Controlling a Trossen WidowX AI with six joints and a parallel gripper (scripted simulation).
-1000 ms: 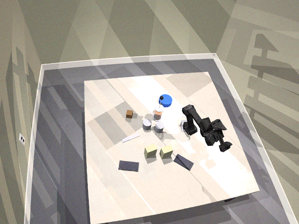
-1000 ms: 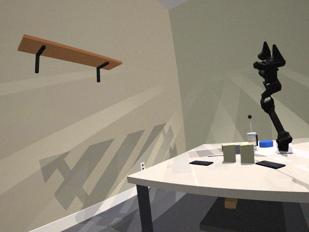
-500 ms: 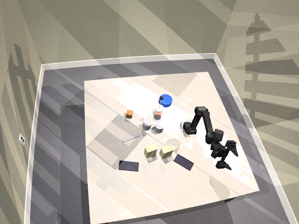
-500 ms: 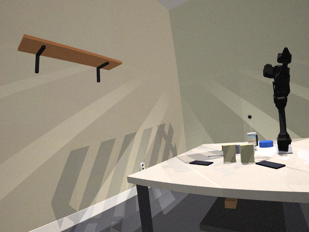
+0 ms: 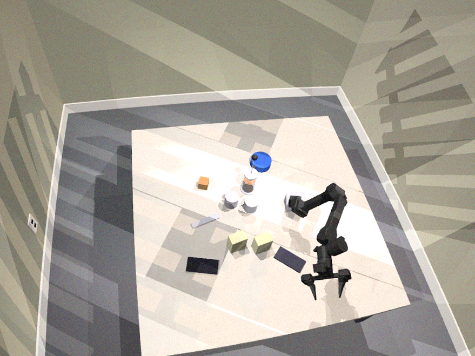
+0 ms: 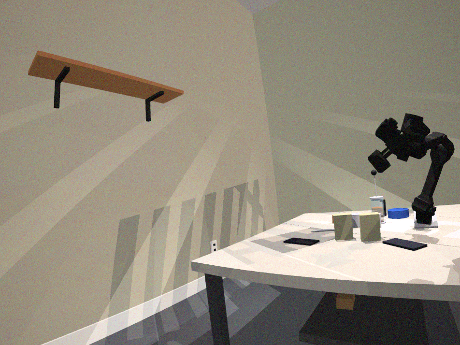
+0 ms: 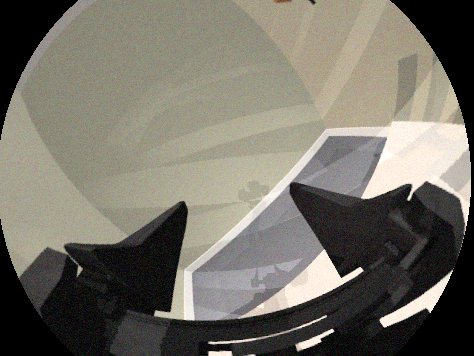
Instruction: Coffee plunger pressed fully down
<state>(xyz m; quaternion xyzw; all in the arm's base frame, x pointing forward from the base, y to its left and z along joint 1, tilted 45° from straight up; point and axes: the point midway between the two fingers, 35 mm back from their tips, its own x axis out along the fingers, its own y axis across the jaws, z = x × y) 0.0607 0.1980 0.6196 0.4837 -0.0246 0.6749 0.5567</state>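
My gripper tip is now 730 mm to the left of the coffee press, 210 mm short of it and 210 mm above it. Also, from my gripper tip: blue disc: 890 mm to the right, 330 mm below, 130 mm ahead; then orange cube: 730 mm to the right, 460 mm ahead, 320 mm below; then grey bar: 510 mm to the right, 450 mm ahead, 340 mm below.
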